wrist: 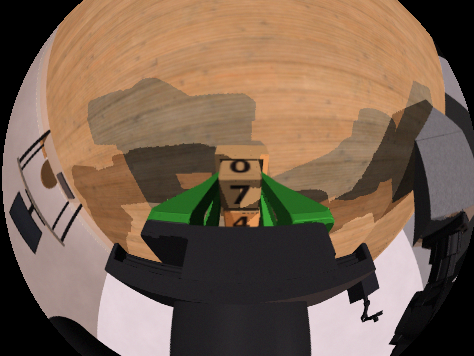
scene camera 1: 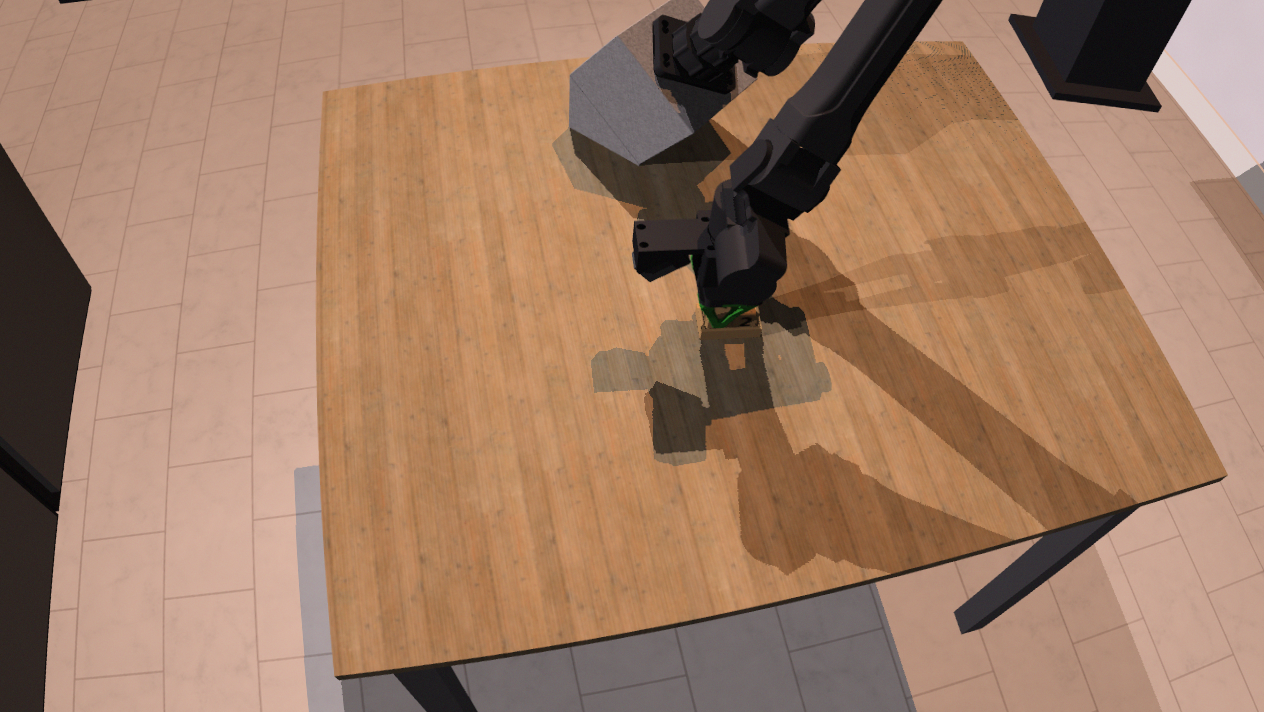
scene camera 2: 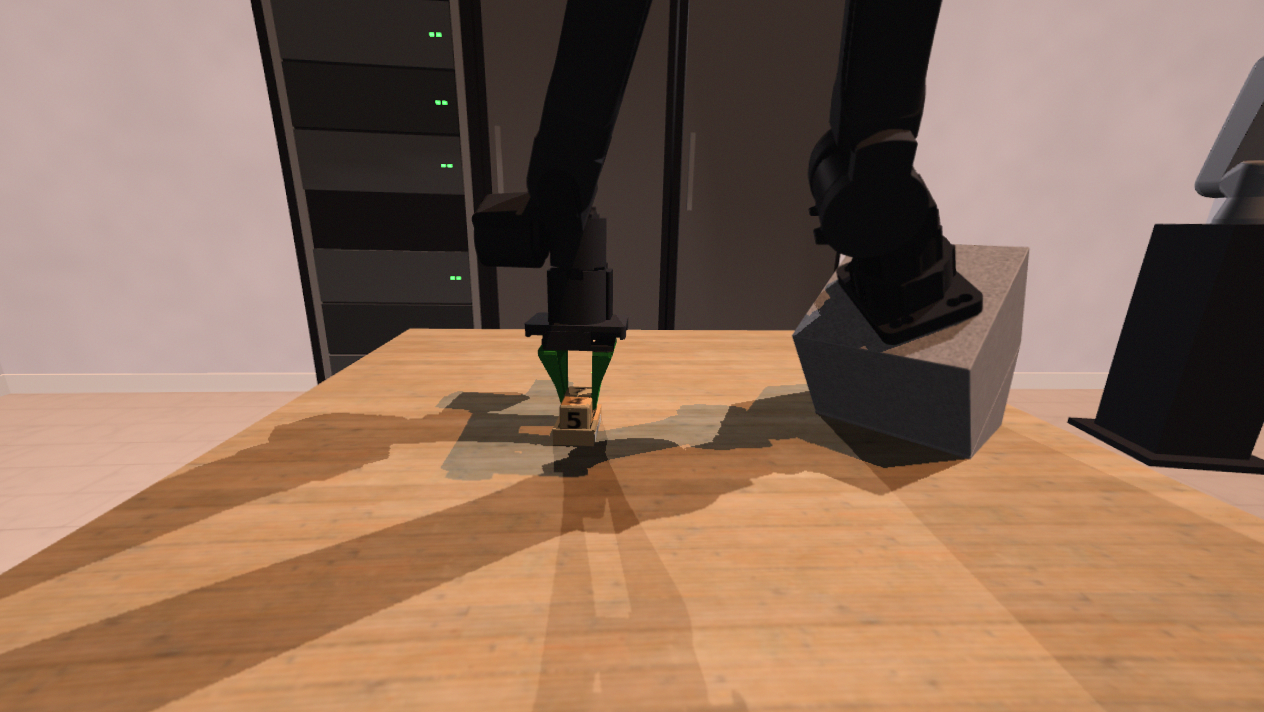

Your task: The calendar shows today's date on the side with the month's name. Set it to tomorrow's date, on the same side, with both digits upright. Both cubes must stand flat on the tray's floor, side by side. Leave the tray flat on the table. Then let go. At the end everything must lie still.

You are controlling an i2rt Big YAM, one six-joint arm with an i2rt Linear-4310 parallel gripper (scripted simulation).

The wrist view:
my gripper: 240, 178
wooden calendar tray: 222, 151
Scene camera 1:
my gripper: 716, 315
wooden calendar tray: 740, 332
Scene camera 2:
my gripper: 579, 407
cube: 575, 412
